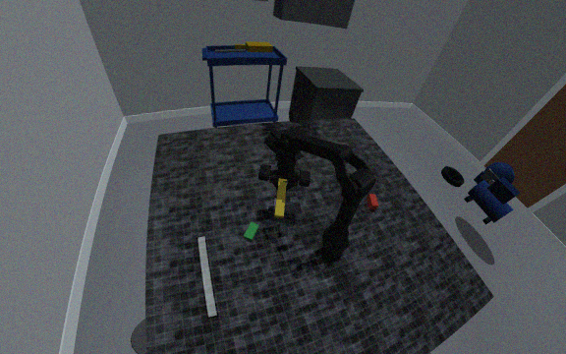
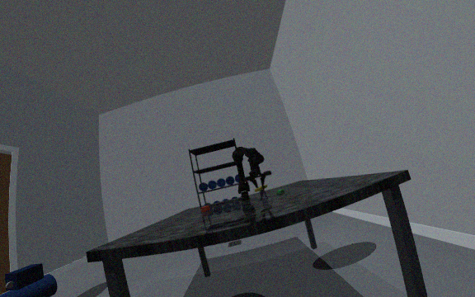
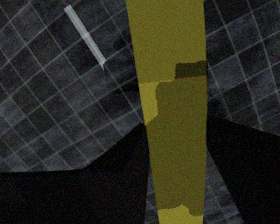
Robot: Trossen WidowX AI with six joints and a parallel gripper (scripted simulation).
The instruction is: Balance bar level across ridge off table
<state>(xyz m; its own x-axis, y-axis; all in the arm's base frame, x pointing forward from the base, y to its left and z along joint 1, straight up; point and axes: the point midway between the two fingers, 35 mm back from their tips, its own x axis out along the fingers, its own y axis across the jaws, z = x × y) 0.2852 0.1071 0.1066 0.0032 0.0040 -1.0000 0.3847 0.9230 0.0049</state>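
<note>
Now: gripper tip 30 mm past the yellow bar and 10 mm to the right of it. Also, from my gripper tip: green block 150 mm to the left, 120 mm behind, 60 mm below; then red block 420 mm to the right, 120 mm behind, 60 mm below.
</note>
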